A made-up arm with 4 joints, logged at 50 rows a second.
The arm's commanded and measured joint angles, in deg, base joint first. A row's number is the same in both.
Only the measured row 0 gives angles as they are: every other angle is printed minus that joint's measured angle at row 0.
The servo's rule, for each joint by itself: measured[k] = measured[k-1] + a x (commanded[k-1-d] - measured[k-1]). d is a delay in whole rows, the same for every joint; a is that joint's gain. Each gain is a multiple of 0.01, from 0.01 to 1. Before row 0 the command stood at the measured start. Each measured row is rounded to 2 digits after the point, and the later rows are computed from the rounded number. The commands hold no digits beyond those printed.
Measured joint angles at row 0:
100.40 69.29 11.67 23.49
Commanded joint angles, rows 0 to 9:
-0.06 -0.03 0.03 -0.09
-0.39 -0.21 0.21 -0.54
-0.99 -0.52 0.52 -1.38
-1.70 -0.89 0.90 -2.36
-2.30 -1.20 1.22 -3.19
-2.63 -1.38 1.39 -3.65
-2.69 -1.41 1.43 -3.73
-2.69 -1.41 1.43 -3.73
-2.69 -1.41 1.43 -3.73
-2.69 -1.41 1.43 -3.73
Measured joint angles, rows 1 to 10:
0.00 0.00 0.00 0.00
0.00 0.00 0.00 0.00
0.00 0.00 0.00 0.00
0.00 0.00 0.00 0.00
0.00 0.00 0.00 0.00
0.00 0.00 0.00 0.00
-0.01 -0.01 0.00 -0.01
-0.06 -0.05 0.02 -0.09
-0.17 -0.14 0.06 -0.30
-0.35 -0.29 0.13 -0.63
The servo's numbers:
d 6
a 0.12 0.20 0.08 0.16

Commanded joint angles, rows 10 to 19:
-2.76 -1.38 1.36 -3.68
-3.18 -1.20 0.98 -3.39
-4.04 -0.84 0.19 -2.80
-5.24 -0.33 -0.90 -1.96
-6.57 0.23 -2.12 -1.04
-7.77 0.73 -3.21 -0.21
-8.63 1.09 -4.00 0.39
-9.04 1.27 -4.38 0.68
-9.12 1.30 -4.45 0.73
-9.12 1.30 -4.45 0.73
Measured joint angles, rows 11 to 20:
-0.58 -0.47 0.22 -1.04
-0.83 -0.65 0.31 -1.46
-1.05 -0.80 0.40 -1.82
-1.25 -0.92 0.48 -2.13
-1.42 -1.02 0.56 -2.39
-1.57 -1.10 0.63 -2.60
-1.71 -1.16 0.69 -2.77
-1.89 -1.17 0.71 -2.87
-2.15 -1.10 0.67 -2.86
-2.52 -0.95 0.54 -2.72

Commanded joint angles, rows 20 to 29:
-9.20 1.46 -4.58 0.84
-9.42 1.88 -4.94 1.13
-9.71 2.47 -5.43 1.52
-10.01 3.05 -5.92 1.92
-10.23 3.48 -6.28 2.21
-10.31 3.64 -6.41 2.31
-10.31 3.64 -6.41 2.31
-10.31 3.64 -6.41 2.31
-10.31 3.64 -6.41 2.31
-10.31 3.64 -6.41 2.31
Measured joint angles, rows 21 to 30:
-3.01 -0.71 0.33 -2.45
-3.58 -0.42 0.05 -2.09
-4.19 -0.12 -0.27 -1.69
-4.77 0.16 -0.60 -1.31
-5.29 0.39 -0.91 -0.98
-5.75 0.57 -1.19 -0.71
-6.16 0.75 -1.46 -0.46
-6.55 0.98 -1.74 -0.21
-6.93 1.28 -2.04 0.07
-7.30 1.63 -2.35 0.37

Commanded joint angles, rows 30 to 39:
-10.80 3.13 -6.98 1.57
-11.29 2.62 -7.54 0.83
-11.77 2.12 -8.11 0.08
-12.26 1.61 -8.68 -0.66
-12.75 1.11 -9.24 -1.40
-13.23 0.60 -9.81 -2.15
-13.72 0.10 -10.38 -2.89
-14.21 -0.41 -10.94 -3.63
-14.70 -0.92 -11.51 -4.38
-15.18 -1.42 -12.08 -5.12
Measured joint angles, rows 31 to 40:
-7.65 2.00 -2.66 0.66
-7.97 2.33 -2.96 0.92
-8.25 2.59 -3.24 1.14
-8.50 2.80 -3.49 1.33
-8.72 2.97 -3.72 1.49
-8.91 3.10 -3.94 1.62
-9.14 3.11 -4.18 1.61
-9.40 3.01 -4.45 1.49
-9.68 2.83 -4.74 1.26
-9.99 2.59 -5.06 0.95

